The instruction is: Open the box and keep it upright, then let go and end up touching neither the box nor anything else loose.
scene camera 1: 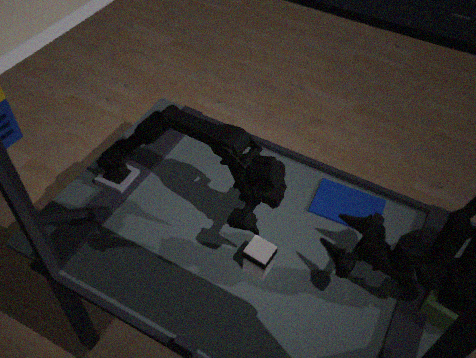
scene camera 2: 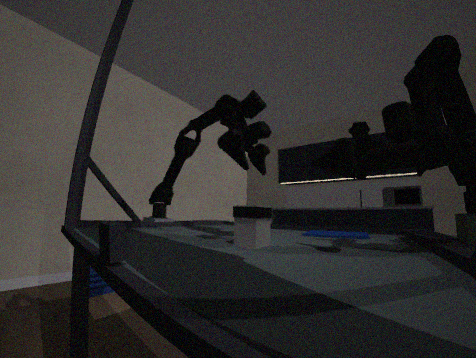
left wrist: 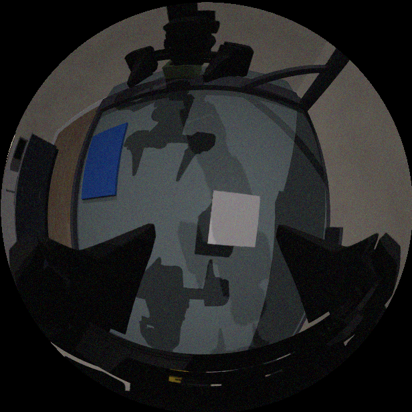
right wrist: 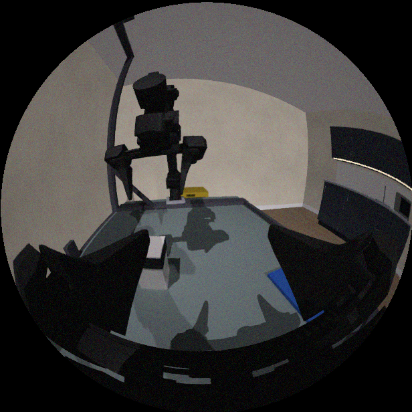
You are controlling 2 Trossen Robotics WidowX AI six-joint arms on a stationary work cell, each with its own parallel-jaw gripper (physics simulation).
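Where they show: left gripper, fingertip midpoint: (scene camera 1: 265,220) (scene camera 2: 256,172); right gripper, fingertip midpoint: (scene camera 1: 329,226) (scene camera 2: 319,166); left arm's base at its link origin: (scene camera 1: 117,174) (scene camera 2: 158,218); right arm's base at its link origin: (scene camera 1: 453,299).
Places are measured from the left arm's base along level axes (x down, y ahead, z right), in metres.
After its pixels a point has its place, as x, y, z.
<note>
A small white box (scene camera 1: 257,270) {-0.006, 0.543, 0.106} (scene camera 2: 252,235) {0.005, 0.552, 0.107} (right wrist: 156,279) stands upright on the table. Its lid, with a white top and dark sides, (scene camera 1: 260,249) {-0.062, 0.533, 0.076} (scene camera 2: 252,212) {-0.046, 0.552, 0.110} (left wrist: 234,219) (right wrist: 157,247) sits level on it, closed. My left gripper (scene camera 1: 266,219) {-0.152, 0.526, 0.047} (scene camera 2: 255,171) {-0.152, 0.526, 0.047} (left wrist: 218,231) (right wrist: 154,196) is open and empty, pointing down above the box with a gap between them in scene camera 2. My right gripper (scene camera 1: 331,228) {-0.163, 0.679, -0.007} (left wrist: 162,79) (right wrist: 209,234) is open and empty, right of the box in scene camera 1 and apart from it. Its fingers blur into the dark background in scene camera 2.
A flat blue panel (scene camera 1: 345,201) {0.026, 0.678, -0.267} (scene camera 2: 337,234) {0.026, 0.699, -0.211} (left wrist: 105,164) (right wrist: 282,288) lies near the table's far edge, beyond the right gripper in scene camera 1. The table (scene camera 1: 325,325) {0.033, 0.758, 0.145} has a raised dark rim. A dark frame post (scene camera 1: 45,260) {-0.053, 0.056, 0.359} (scene camera 2: 92,115) {-0.342, 0.057, 0.342} rises at the left.
</note>
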